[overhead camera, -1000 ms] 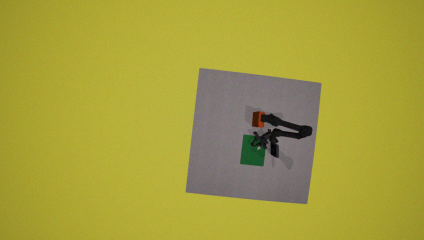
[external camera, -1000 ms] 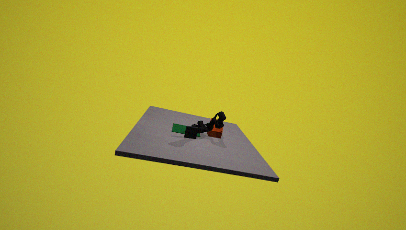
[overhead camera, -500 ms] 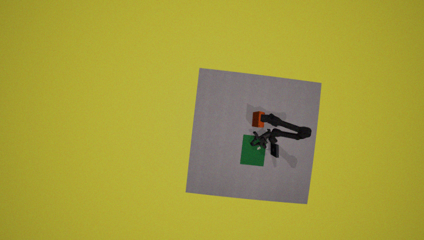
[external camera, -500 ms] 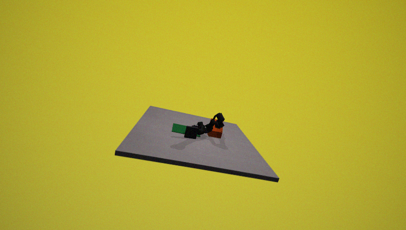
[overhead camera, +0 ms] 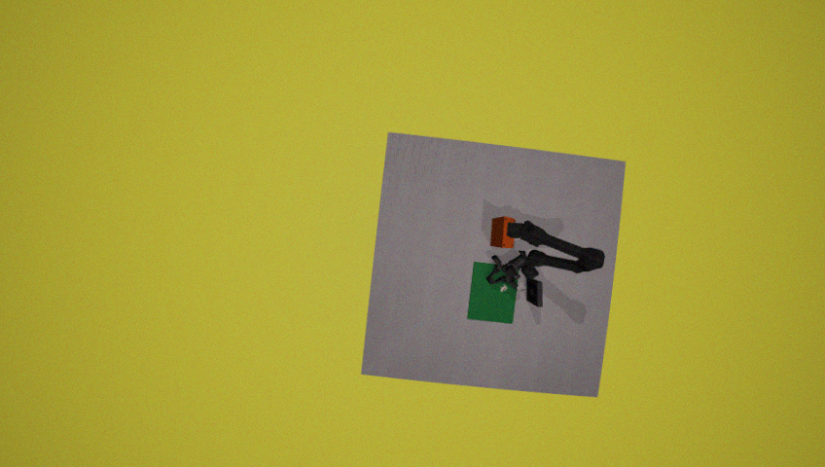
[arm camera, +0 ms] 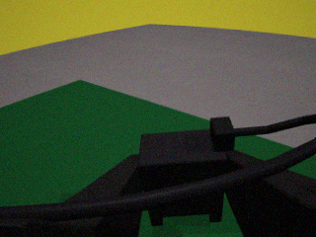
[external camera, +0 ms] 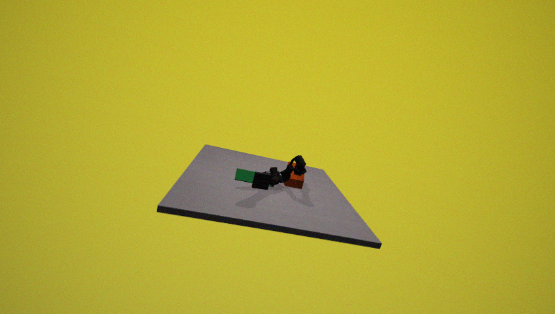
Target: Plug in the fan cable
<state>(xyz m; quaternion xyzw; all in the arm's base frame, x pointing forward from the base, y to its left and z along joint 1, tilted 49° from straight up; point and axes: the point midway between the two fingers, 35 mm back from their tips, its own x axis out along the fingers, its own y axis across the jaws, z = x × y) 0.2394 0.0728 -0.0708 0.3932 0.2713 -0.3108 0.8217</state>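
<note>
Now: gripper tip 1 cm above the fan plug. The rest, counted from my gripper tip: black fan (21 cm to the left, 3 cm ahead, 3 cm above); then white four-pin header (8 cm to the left, 3 cm below, 3 cm ahead); then green board (7 cm ahead, 5 cm below, 4 cm to the left).
</note>
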